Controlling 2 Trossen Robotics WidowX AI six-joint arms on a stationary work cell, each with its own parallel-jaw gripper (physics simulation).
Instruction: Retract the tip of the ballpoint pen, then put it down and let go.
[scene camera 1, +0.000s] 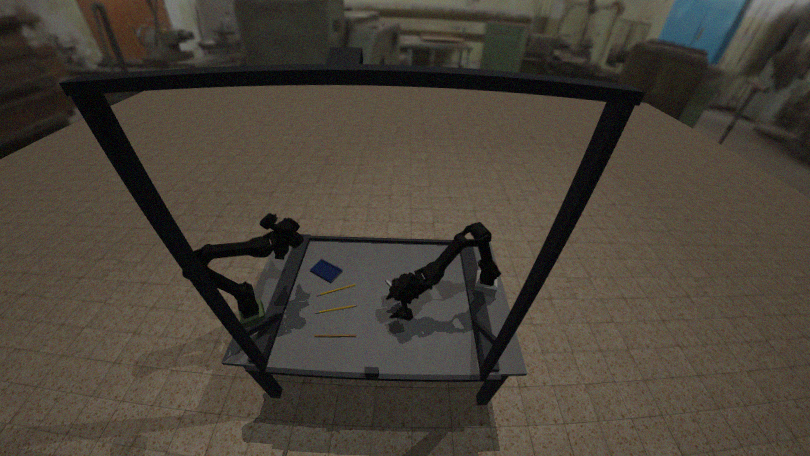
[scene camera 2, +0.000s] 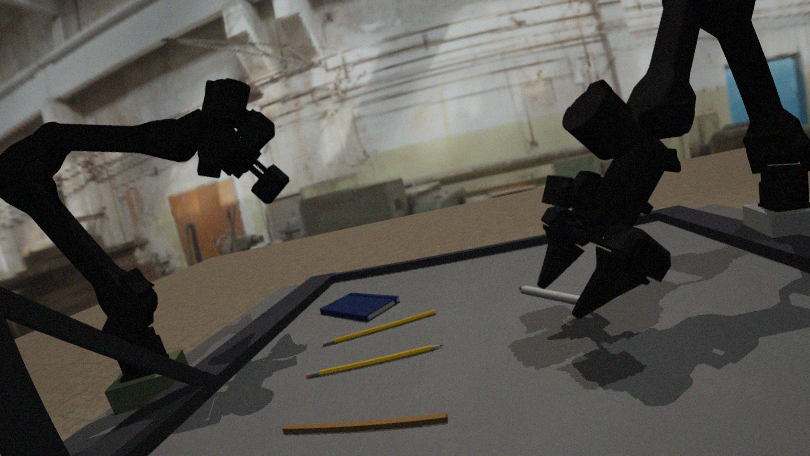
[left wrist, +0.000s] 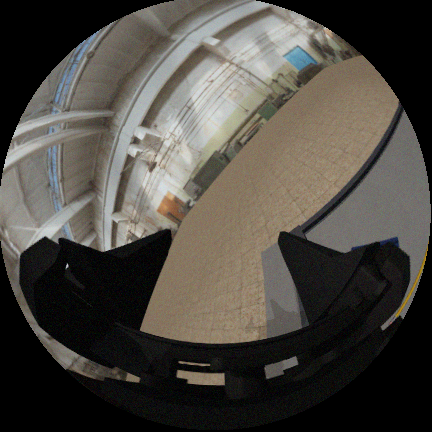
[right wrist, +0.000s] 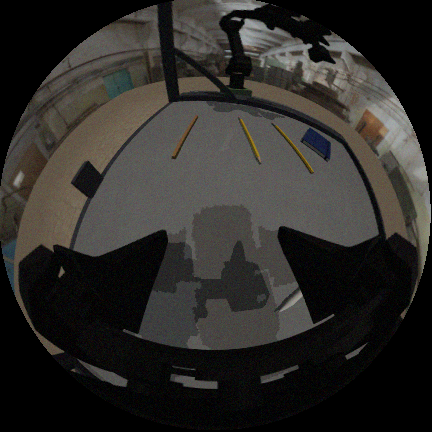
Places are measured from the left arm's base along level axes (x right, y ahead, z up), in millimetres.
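Pixels of known places: left gripper, fingertip midpoint: (scene camera 2: 255, 165) (left wrist: 226, 236); right gripper, fingertip midpoint: (scene camera 1: 388, 308) (scene camera 2: 556, 300) (right wrist: 223, 234); left arm's base, origin of the base link: (scene camera 1: 250, 310) (right wrist: 235, 86); right arm's base, origin of the base link: (scene camera 1: 487, 279) (scene camera 2: 785, 206).
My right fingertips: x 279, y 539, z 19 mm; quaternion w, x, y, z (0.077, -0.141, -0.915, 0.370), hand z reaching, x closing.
For each thing: its top centre in the pictures, then the offset to it from my right fingertips. Level surfaces: height alone.
- white ballpoint pen, middle of its top: (right wrist: 319, 276) (scene camera 2: 554, 290) (scene camera 1: 395, 288) dx -108, dy +94, dz -46 mm
- grey table, its level: dz -59 mm
- blue book, middle of its top: (scene camera 2: 357, 302) (right wrist: 318, 140) (scene camera 1: 326, 269) dx -376, dy -158, dz -47 mm
- orange-brown stick, middle of its top: (scene camera 2: 359, 423) (right wrist: 186, 130) (scene camera 1: 335, 335) dx -17, dy -243, dz -52 mm
A white ballpoint pen (scene camera 1: 388, 282) (scene camera 2: 546, 293) (right wrist: 291, 300) lies on the grey table (scene camera 2: 481, 419), partly hidden behind a finger of my right gripper. One tapered end shows in the right wrist view; whether the tip is out is too small to tell. My right gripper (scene camera 2: 560, 300) (right wrist: 223, 234) is open and empty, pointing down low over the table beside the pen. In the right wrist view the pen lies near the right-hand finger. My left gripper (left wrist: 226, 236) is open and empty, raised above the table's left edge, far from the pen.
A blue book (scene camera 1: 325, 270) (scene camera 2: 358, 306) (right wrist: 317, 143), two yellow pencils (scene camera 2: 385, 327) (scene camera 2: 379, 360) and an orange-brown stick (scene camera 1: 335, 335) (scene camera 2: 365, 424) (right wrist: 185, 137) lie left of the right gripper in the scene views. A dark frame (scene camera 1: 351, 76) stands over the table.
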